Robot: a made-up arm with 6 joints. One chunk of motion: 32 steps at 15 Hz.
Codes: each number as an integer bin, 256 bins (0 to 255) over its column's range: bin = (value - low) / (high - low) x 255, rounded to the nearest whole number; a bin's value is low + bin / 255 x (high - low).
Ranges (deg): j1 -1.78..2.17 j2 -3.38..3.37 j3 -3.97..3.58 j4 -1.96..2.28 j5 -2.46..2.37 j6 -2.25..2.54
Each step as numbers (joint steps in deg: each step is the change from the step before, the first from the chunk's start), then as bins.
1 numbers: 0.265 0.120 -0.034 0.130 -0.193 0.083
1 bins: 132 132 133 126 120 124
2 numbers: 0.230 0.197 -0.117 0.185 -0.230 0.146
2 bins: 130 135 130 129 118 128
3 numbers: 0.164 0.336 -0.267 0.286 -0.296 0.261
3 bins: 125 140 125 135 114 134
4 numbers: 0.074 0.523 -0.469 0.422 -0.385 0.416
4 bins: 120 147 118 143 110 142
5 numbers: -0.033 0.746 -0.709 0.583 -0.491 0.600
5 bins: 113 156 110 153 104 152
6 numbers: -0.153 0.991 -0.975 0.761 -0.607 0.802
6 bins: 105 165 101 164 98 162
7 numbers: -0.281 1.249 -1.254 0.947 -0.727 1.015
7 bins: 97 175 92 175 91 174
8 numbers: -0.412 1.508 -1.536 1.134 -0.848 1.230
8 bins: 88 185 82 186 85 185
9 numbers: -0.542 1.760 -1.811 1.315 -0.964 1.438
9 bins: 80 194 73 197 79 196
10 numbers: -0.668 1.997 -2.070 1.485 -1.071 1.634
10 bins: 72 203 64 207 73 207
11 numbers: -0.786 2.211 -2.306 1.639 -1.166 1.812
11 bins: 64 211 56 216 68 216
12 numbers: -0.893 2.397 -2.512 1.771 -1.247 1.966
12 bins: 57 218 49 224 64 224
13 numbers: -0.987 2.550 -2.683 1.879 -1.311 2.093
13 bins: 51 224 43 231 61 231
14 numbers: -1.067 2.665 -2.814 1.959 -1.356 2.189
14 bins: 46 228 39 236 58 236
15 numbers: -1.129 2.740 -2.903 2.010 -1.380 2.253
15 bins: 42 231 36 239 57 240
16 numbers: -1.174 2.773 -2.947 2.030 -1.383 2.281
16 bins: 39 232 35 240 57 241
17 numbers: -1.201 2.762 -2.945 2.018 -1.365 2.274
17 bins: 37 232 35 239 58 241
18 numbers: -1.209 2.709 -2.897 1.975 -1.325 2.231
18 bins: 37 230 36 237 60 239
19 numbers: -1.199 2.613 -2.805 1.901 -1.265 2.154
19 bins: 38 226 39 232 63 234
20 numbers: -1.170 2.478 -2.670 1.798 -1.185 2.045
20 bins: 39 221 44 226 67 229
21 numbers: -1.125 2.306 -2.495 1.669 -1.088 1.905
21 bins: 42 215 50 218 72 221
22 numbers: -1.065 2.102 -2.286 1.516 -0.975 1.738
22 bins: 46 207 57 209 78 212
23 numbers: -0.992 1.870 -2.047 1.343 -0.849 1.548
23 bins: 51 198 65 199 85 202
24 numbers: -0.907 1.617 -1.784 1.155 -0.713 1.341
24 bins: 56 189 74 187 92 191
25 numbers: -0.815 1.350 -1.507 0.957 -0.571 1.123
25 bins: 62 179 83 175 100 180
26 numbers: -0.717 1.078 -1.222 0.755 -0.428 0.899
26 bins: 69 168 93 163 107 168
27 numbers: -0.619 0.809 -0.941 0.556 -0.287 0.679
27 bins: 75 158 102 151 115 156
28 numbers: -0.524 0.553 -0.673 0.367 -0.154 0.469
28 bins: 81 149 111 140 122 145
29 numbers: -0.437 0.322 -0.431 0.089 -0.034 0.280
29 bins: 87 140 120 123 128 135
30 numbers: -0.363 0.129 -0.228 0.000 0.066 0.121
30 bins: 91 133 126 118 133 126
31 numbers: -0.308 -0.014 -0.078 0.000 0.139 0.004
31 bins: 95 127 131 118 137 120
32 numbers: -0.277 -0.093 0.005 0.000 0.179 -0.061
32 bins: 97 124 134 118 139 117
